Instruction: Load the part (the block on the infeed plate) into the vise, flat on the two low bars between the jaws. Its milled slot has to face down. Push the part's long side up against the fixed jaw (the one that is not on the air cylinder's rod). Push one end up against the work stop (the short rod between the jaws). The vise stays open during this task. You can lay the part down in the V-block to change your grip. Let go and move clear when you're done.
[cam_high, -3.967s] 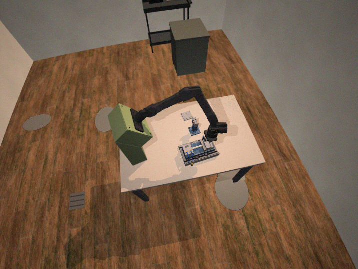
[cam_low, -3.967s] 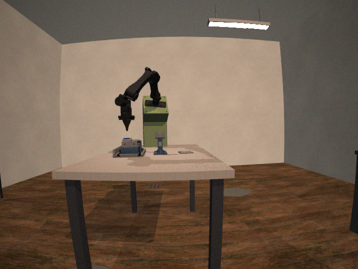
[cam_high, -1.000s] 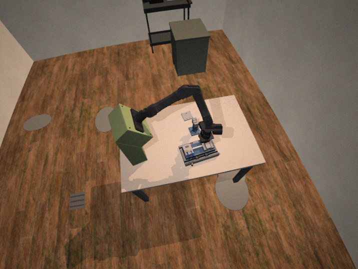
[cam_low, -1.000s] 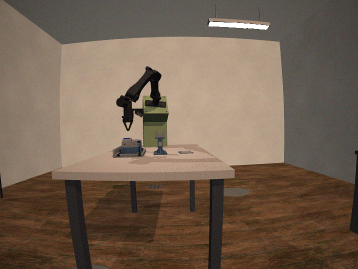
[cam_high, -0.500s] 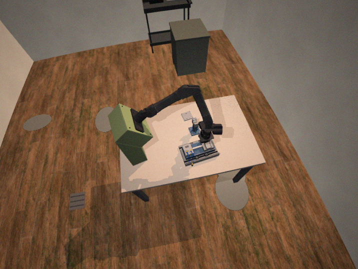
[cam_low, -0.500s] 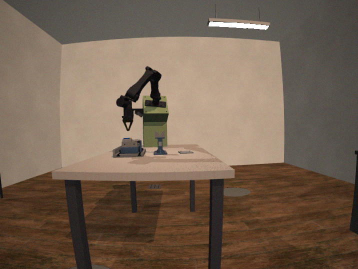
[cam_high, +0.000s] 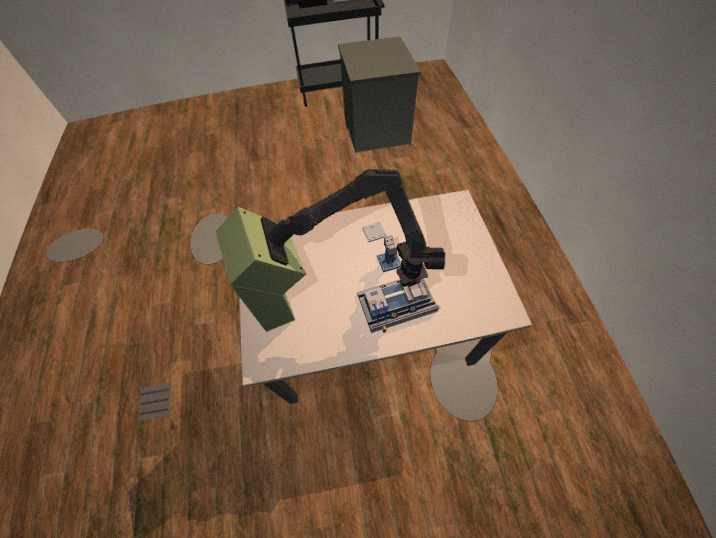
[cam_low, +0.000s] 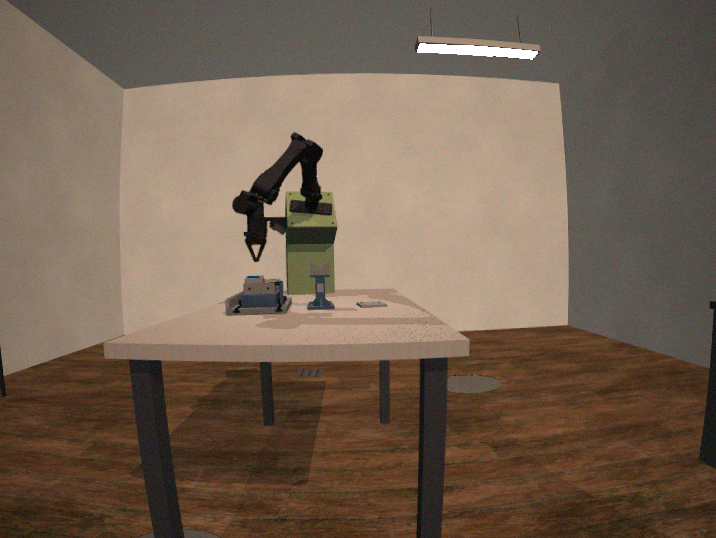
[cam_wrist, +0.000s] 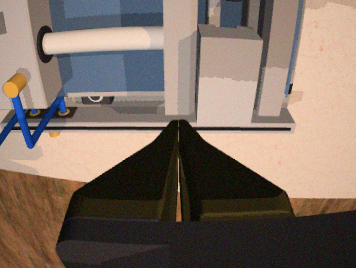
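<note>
The part is 80 mm below my hand and 30 mm ahead of it. Also, from my hand: moving jaw: 90 mm below, 20 mm to the left; dark work stop rod: 80 mm below, 70 mm to the left, 30 mm ahead; grey jaw: 90 mm below, 60 mm ahead, 20 mm to the left.
</note>
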